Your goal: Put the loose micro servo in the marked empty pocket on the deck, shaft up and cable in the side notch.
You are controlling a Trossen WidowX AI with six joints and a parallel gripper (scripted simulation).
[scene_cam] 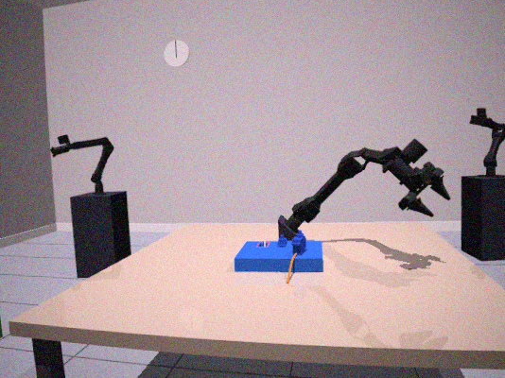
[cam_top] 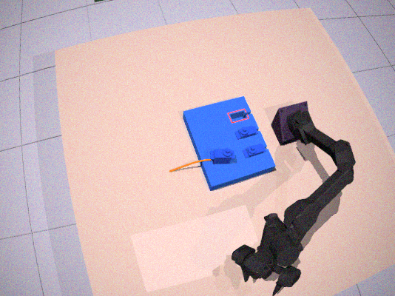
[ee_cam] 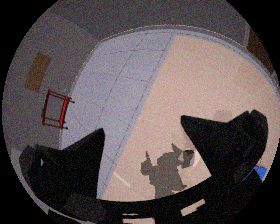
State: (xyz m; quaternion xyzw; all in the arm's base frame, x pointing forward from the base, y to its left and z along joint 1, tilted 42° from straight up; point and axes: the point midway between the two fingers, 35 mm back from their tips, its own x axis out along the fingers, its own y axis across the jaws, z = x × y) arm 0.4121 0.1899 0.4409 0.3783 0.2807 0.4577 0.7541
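Now: the blue deck 51 cm to the right of my gripper tip, 19 cm below it and 15 cm behind it.
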